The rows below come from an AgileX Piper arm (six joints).
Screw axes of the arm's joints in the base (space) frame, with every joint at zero. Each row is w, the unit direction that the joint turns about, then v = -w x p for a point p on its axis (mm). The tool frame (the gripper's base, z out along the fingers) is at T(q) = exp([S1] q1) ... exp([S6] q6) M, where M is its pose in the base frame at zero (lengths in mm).
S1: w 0 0 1 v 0.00 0.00 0.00
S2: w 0 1 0 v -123.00 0.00 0.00
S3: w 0 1 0 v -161.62 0.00 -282.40
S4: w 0.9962 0 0.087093 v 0.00 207.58 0.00
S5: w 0 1 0 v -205.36 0.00 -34.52
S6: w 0.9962 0 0.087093 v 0.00 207.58 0.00
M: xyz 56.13 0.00 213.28 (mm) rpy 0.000 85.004 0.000 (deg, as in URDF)
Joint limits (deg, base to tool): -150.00..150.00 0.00..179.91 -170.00..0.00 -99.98..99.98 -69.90..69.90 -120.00..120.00
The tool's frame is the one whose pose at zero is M.
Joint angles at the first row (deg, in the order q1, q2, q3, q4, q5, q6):
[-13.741, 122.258, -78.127, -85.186, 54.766, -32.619]
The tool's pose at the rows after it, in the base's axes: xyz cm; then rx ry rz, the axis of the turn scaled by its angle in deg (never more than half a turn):
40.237 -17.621 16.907 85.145 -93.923 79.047
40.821 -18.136 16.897 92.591 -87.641 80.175
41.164 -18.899 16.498 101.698 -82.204 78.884
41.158 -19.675 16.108 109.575 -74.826 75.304
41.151 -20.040 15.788 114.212 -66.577 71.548
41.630 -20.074 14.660 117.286 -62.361 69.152
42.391 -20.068 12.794 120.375 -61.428 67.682
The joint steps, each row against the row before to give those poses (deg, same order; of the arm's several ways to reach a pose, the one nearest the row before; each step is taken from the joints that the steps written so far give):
[-0.066, 0.001, -0.001, -6.277, 0.879, -2.453]
[-1.157, 0.000, -0.001, -4.375, -5.187, -2.900]
[-1.867, -0.001, 0.000, -2.274, -7.223, -4.549]
[-1.786, 0.000, 0.001, -0.536, -5.494, -7.499]
[-0.787, 0.263, -0.059, -0.313, -2.160, -7.419]
[-0.065, 1.826, -0.890, -0.180, -1.373, -3.284]
[0.001, 3.053, -1.604, 0.001, -1.970, -0.410]

